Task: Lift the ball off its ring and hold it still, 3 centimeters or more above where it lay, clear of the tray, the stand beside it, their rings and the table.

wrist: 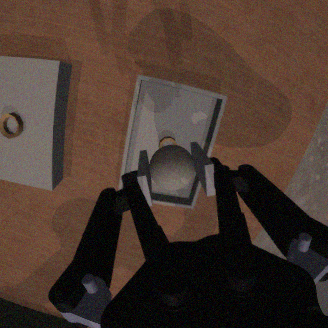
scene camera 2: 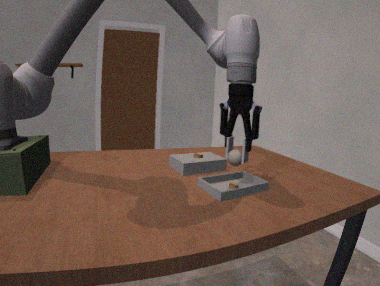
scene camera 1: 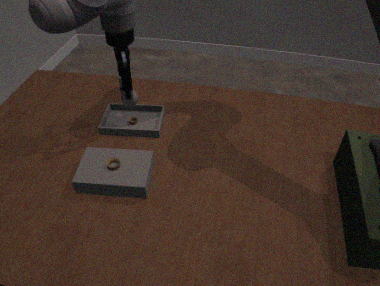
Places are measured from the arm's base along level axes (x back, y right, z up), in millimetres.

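Pixels of known places: gripper, fingertip midpoint: (wrist: 169, 157) (scene camera 2: 236, 160) (scene camera 1: 127, 101).
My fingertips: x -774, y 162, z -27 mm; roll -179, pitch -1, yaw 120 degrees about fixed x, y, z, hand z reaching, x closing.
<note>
For each thing: its middle in the pictures, then the offset to it from my fingertips. "pt": a spot on its surface instead. Level surfaces: height alone.
- pale grey ball, body centre: (wrist: 171, 166) (scene camera 2: 235, 157) dx +7, dy +4, dz +11 mm
- grey tray, body centre: (wrist: 167, 146) (scene camera 2: 233, 184) (scene camera 1: 132, 119) dx +6, dy +7, dz -76 mm
- small orange-brown ring, surface spot: (wrist: 167, 138) (scene camera 2: 236, 183) (scene camera 1: 128, 120) pt dx -6, dy +2, dz -76 mm
- brown wooden table, surface height: dz -90 mm
My gripper (scene camera 1: 129, 98) (scene camera 2: 237, 155) (wrist: 169, 157) is shut on a pale grey ball (scene camera 1: 131, 97) (scene camera 2: 235, 158) (wrist: 173, 166), with one finger pad on each side. The ball hangs in the air above the grey tray (scene camera 1: 130, 133) (scene camera 2: 245, 191) (wrist: 182, 87), higher than its rim. A small orange-brown ring (scene camera 1: 134, 123) (scene camera 2: 233, 185) (wrist: 167, 138) stands on the tray floor with a visible gap below the ball in the second scene view. In the wrist view the ball partly hides the ring.
A flat grey stand (scene camera 1: 111, 190) (scene camera 2: 201, 166) (wrist: 32, 90) is beside the tray, with another ring (scene camera 1: 114, 168) (scene camera 2: 198, 156) (wrist: 20, 126) on its top. Both rest on the brown wooden table (scene camera 1: 200, 235) (scene camera 2: 100, 225) (wrist: 95, 25). A green block (scene camera 1: 361, 165) (scene camera 2: 12, 171) carries the arm's base.
</note>
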